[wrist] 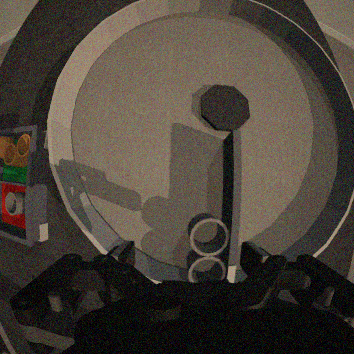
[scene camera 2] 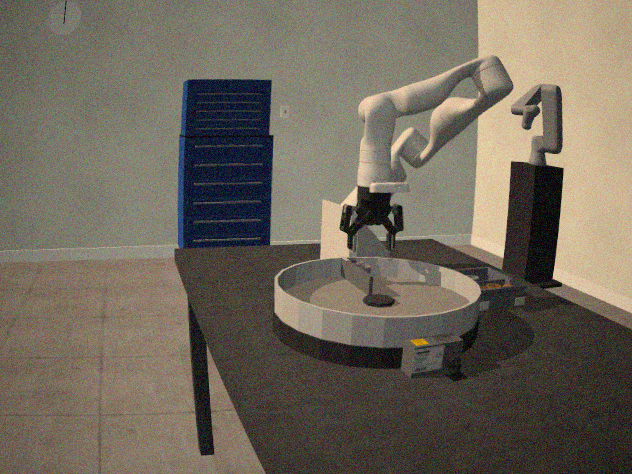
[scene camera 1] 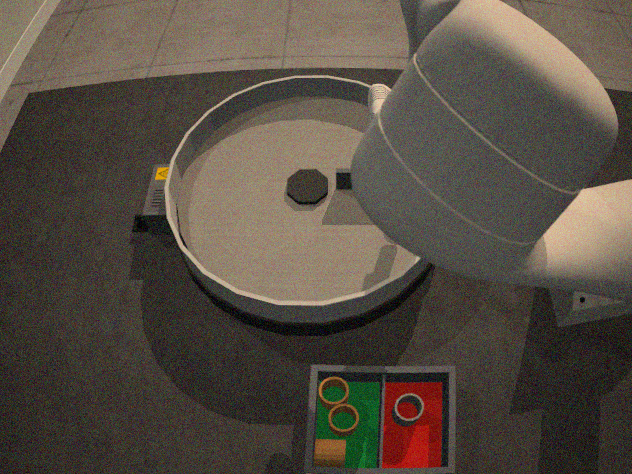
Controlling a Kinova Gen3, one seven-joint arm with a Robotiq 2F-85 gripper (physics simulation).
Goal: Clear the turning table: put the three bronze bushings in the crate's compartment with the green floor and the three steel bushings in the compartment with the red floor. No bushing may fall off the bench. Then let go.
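Frame: origin at the arm's base, x ahead, y left, z up, level; centimetres.
Seen in the pictures: gripper, fingertip midpoint: (wrist: 188,254) (scene camera 2: 371,250).
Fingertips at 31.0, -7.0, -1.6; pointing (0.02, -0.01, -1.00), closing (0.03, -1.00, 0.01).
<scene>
Pixels of each thing's top centre, then the offset from my fingertips to it, as dx, dy, dz. "spot": a spot on its surface instead.
- fixed barrier, surface spot: (wrist: 237,200) spot: +4.2, -4.5, -2.7
- crate, surface spot: (scene camera 1: 347,368) spot: +8.7, +23.5, -7.3
- second upright bronze bushing, middle of its top: (scene camera 1: 343,417) (wrist: 9,153) +9.0, +30.1, -7.9
- third bronze bushing, middle of its top: (scene camera 1: 330,451) +10.5, +34.7, -7.9
- dark hub, middle of its top: (wrist: 225,105) (scene camera 1: 307,184) (scene camera 2: 378,298) +15.2, -4.2, -6.2
- box with a yellow label, surface spot: (scene camera 1: 154,198) spot: +39.0, -1.8, -6.4
The turning table (scene camera 1: 245,219) (scene camera 2: 326,326) (wrist: 125,90) holds two steel bushings, seen in the wrist view. One steel bushing (wrist: 192,240) is upright close beside the fixed barrier (wrist: 237,200); the other steel bushing (wrist: 207,259) is nearer the rim, partly hidden by the gripper. My gripper (scene camera 2: 371,247) (wrist: 188,254) is open and empty above the barrier's outer end. In the crate (scene camera 1: 347,368), the green compartment holds an upright bronze bushing (scene camera 1: 333,378), a second upright bronze bushing (scene camera 1: 343,432) and a third bronze bushing (scene camera 1: 330,451) on its side. A steel bushing (scene camera 1: 403,421) stands in the red compartment.
A dark hub (scene camera 1: 307,186) (scene camera 2: 379,300) (wrist: 225,107) is at the turning table's centre, by the barrier's inner end. The raised rim surrounds the disc. A box with a yellow label (scene camera 1: 154,198) (scene camera 2: 428,357) stands against the table's outer side. The arm hides the right part in scene view 1.
</scene>
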